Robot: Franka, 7 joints.
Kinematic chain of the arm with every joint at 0, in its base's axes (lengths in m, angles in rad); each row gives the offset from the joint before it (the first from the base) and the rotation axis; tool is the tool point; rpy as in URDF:
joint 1: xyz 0 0 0.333 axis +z
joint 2: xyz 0 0 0 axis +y
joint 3: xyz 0 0 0.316 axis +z
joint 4: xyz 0.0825 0 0 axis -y
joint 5: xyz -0.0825 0 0.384 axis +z
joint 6: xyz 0 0 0 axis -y
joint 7: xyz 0.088 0 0 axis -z
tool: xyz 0 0 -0.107 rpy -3.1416 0 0
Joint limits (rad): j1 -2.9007..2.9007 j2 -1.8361..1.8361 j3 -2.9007..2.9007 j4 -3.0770..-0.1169 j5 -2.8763..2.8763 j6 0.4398..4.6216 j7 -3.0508..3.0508
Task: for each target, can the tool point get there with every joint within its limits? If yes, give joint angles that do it. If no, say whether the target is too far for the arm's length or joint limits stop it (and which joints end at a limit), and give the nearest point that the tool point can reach.
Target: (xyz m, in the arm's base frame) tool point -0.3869 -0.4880 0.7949
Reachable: yes | joints -1.2295 0.3798 -1.2135 -1.2537 1.6069 2.8822 2.4808
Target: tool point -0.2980 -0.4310 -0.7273
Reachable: no: too far | nearest point -0.2394 -0.3462 -0.3427 | short by 0.398 m
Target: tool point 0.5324 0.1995 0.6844
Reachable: yes | joints 1.7465 0.2325 -1.3827 -1.5049 2.2134 3.3303 -1.6474
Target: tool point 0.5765 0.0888 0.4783
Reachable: yes | joints 1.3590 1.5550 -1.6682 -1.8803 -1.1556 1.6825 2.5360
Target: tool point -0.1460 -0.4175 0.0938
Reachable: yes | joints 2.4354 -1.0917 2.0315 -2.2865 1.2342 1.8628 0.9441
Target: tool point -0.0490 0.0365 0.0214
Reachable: yes | joints 0.3268 1.2017 0.3205 -2.7762 -0.5651 1.8861 1.2701
